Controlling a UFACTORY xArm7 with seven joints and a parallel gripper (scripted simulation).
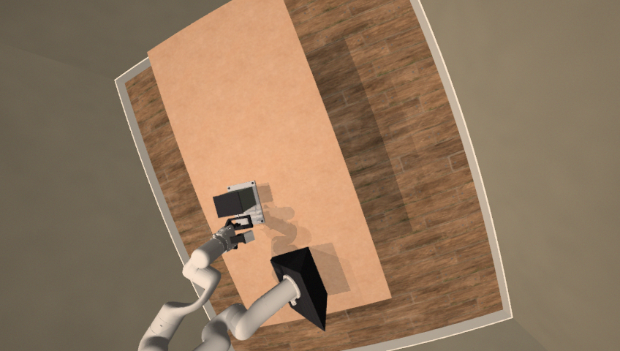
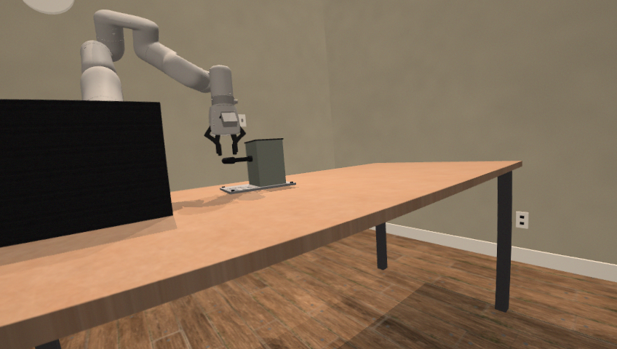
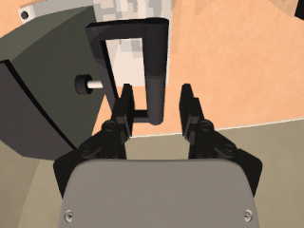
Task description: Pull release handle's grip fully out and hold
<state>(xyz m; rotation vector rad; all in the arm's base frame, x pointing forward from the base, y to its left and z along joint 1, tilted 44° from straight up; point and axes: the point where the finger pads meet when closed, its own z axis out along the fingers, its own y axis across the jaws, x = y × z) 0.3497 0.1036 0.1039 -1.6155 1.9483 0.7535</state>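
My hand is 9 cm short of the grey base plate, 2 cm to the left of it and 14 cm above it.
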